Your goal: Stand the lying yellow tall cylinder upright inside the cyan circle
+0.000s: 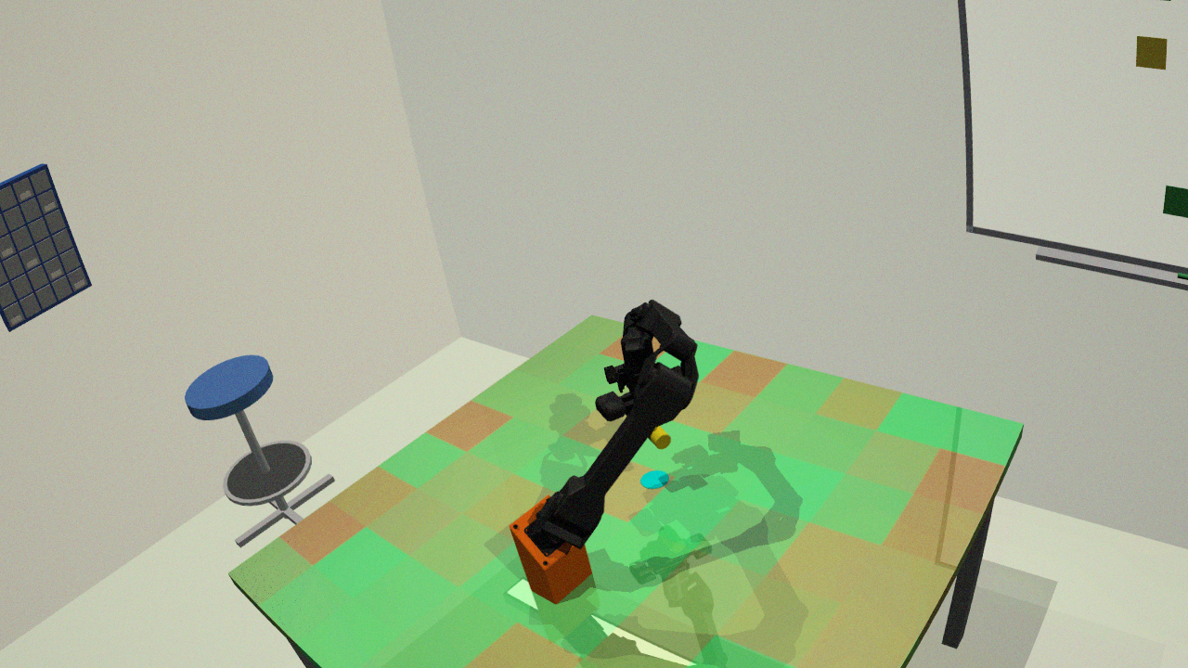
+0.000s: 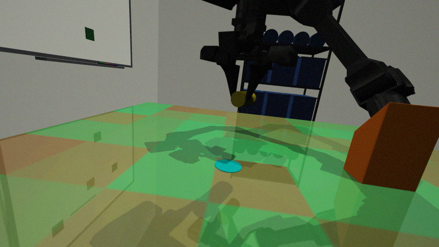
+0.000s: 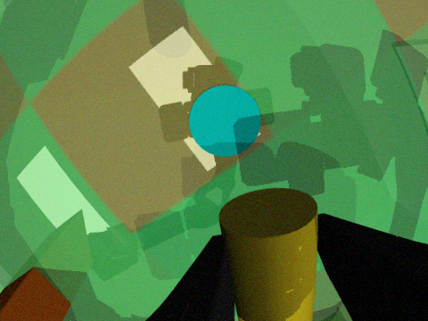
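The cyan circle is 10 mm ahead of my gripper tip, 20 mm to the left of it and 150 mm below it. Also, from my gripper tip: yellow tall cylinder 10 mm behind, 20 mm to the right.
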